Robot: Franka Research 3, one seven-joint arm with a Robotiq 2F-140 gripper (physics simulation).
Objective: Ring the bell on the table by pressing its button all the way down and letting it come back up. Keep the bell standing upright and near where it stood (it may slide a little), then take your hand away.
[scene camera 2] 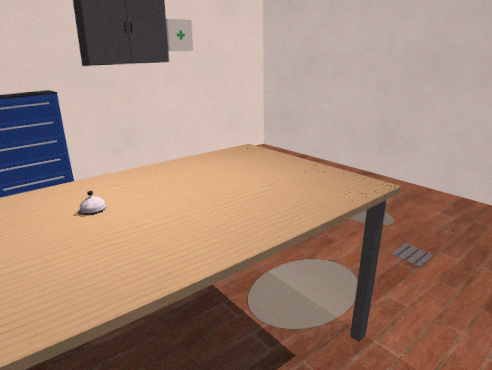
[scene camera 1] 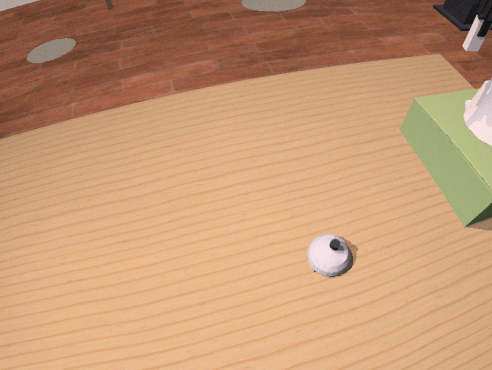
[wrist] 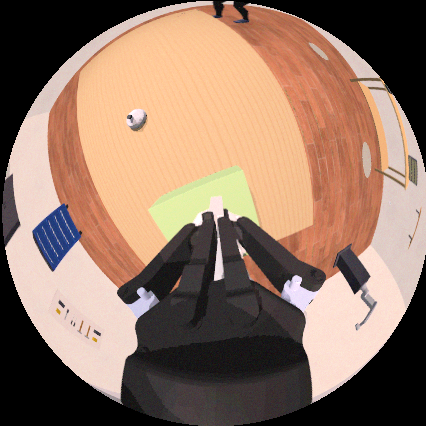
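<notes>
A small silver-white dome bell (scene camera 1: 328,256) (scene camera 2: 93,205) (wrist: 137,120) with a black button on top stands upright on the wooden table (scene camera 1: 200,200) (scene camera 2: 210,200) (wrist: 200,100). Its button is up and uncovered. My gripper (wrist: 217,204) is shut with nothing between its fingers. In the wrist view its fingertips appear over the green block, well apart from the bell. Part of the gripper shows at the upper right edge of the first scene view. It does not show in the second scene view.
A green block (scene camera 1: 435,150) (wrist: 175,210) stands on the table with the white arm base (scene camera 1: 482,117) on it. A blue drawer cabinet (scene camera 2: 30,142) (wrist: 57,236) stands beyond the table. A person's legs (wrist: 240,12) show at the top of the wrist view.
</notes>
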